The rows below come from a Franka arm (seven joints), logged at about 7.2 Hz.
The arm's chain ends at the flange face. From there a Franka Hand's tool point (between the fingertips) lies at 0.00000 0.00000 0.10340 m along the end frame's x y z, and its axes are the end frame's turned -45 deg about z.
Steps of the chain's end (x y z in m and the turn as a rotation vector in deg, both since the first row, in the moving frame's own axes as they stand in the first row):
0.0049, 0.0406, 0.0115, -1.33, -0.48, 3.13
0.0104, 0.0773, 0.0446, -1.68, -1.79, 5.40
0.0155, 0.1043, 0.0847, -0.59, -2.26, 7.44
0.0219, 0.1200, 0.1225, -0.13, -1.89, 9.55
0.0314, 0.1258, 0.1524, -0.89, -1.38, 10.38
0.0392, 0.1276, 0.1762, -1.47, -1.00, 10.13
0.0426, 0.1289, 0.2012, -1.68, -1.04, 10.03
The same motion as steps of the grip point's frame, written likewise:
-0.0276, 0.0332, 0.0115, -0.60, -1.28, 3.13
-0.0517, 0.0617, 0.0445, 0.08, -2.45, 5.40
-0.0663, 0.0824, 0.0846, 1.18, -2.02, 7.44
-0.0717, 0.0979, 0.1224, 1.24, -1.43, 9.55
-0.0696, 0.1103, 0.1524, 0.35, -1.61, 10.38
-0.0657, 0.1183, 0.1762, -0.33, -1.75, 10.13
-0.0645, 0.1218, 0.2011, -0.45, -1.92, 10.03

